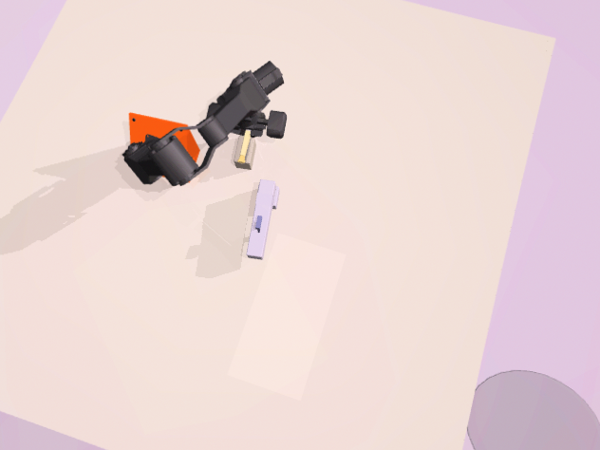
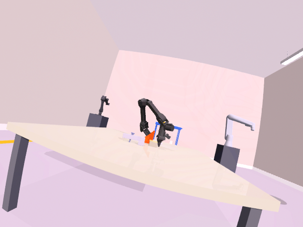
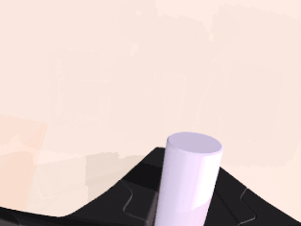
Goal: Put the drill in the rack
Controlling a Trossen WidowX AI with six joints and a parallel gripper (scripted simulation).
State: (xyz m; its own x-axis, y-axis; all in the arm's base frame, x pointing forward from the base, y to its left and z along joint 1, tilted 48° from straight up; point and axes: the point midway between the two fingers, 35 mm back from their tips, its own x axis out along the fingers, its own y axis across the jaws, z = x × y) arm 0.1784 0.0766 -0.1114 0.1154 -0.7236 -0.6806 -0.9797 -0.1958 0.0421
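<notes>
The rack lies 5 cm to the right of my gripper tip, 1 cm ahead of it and 1 cm above it. Also, from my gripper tip: small blue key: 23 cm to the right, 11 cm ahead, 4 cm above.
</notes>
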